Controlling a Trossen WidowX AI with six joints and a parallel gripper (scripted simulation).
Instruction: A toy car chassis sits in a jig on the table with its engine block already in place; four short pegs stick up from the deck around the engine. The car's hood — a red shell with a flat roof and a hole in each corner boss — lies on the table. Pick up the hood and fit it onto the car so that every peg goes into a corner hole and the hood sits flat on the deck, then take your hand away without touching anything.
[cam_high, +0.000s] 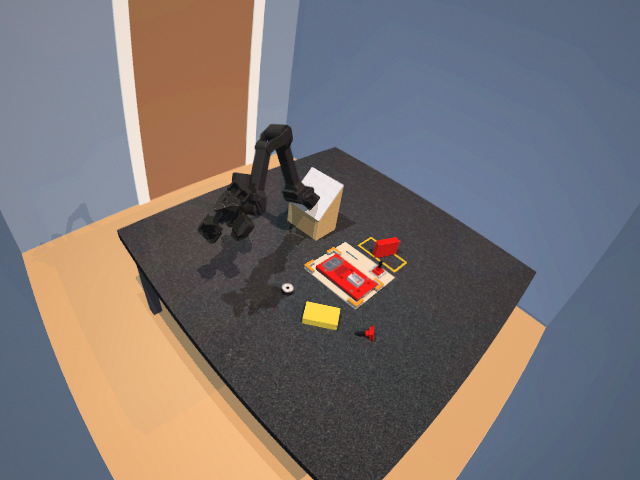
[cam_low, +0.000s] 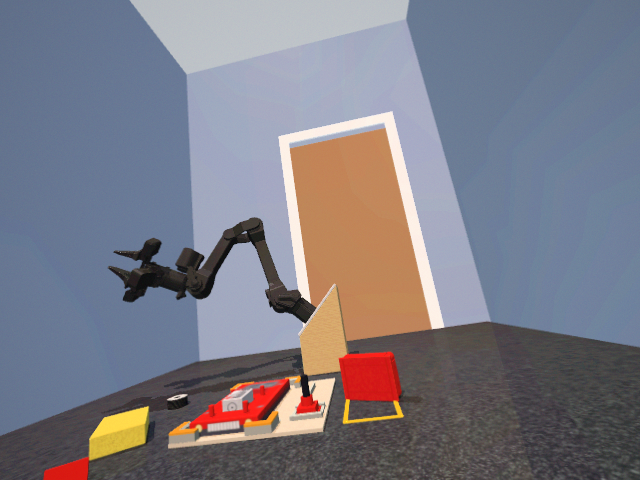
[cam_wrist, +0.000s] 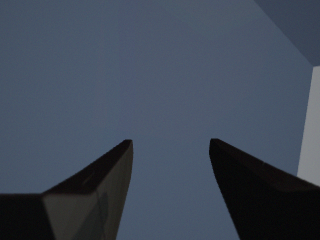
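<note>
The red hood lies 150 mm ahead of my gripper tip, 660 mm to the left of it and 350 mm below it. The rest, counted from my gripper tip: grey engine block: 190 mm ahead, 440 mm to the left, 360 mm below; then small wheel: 70 mm ahead, 240 mm to the left, 370 mm below; then yellow block: 220 mm ahead, 250 mm to the left, 370 mm below.
</note>
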